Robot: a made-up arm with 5 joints.
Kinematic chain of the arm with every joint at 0, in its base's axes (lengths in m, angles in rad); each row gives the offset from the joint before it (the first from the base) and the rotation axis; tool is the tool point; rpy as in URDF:
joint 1: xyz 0.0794 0 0.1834 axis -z
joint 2: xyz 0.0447 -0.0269 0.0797 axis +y
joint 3: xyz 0.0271 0 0.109 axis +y
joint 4: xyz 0.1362 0 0.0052 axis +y
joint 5: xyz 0.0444 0.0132 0 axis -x
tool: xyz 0 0 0 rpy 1.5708 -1.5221 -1.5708
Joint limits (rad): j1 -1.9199..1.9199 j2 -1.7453..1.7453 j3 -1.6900..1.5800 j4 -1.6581..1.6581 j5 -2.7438..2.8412
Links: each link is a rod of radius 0.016 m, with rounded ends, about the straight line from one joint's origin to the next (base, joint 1, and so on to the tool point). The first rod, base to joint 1, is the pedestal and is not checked.
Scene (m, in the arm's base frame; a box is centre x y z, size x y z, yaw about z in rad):
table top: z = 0
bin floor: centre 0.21 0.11 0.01 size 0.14 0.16 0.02 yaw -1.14
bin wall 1: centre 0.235 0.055 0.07 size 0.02 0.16 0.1 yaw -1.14
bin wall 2: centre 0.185 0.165 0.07 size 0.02 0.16 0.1 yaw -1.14
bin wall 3: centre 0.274 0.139 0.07 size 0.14 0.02 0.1 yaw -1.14
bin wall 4: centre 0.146 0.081 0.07 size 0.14 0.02 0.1 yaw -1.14
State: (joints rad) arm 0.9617 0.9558 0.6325 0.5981 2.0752
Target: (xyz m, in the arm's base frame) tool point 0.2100 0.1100 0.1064
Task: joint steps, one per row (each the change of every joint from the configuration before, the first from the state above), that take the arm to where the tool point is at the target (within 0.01 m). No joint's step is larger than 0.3 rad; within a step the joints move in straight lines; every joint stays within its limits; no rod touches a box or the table.
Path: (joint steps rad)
1: -0.2903 -0.0771 0.0000 0.0254 0.0000
2: -0.2904 -0.0770 -0.0001 0.0253 0.0000
3: -0.2903 -0.0771 0.0000 0.0254 0.0000
4: -0.2903 -0.0771 -0.0001 0.0254 0.0000
5: -0.2904 -0.0771 0.0000 0.0253 0.0000
6: -0.2903 -0.0770 -0.0001 0.0254 0.0000
7: 0.0000 0.2192 -0.1244 -0.1054 0.0000
8: 0.0000 0.2193 -0.1244 -0.1053 0.0000
9: 0.0000 0.2192 -0.1244 -0.1054 0.0000

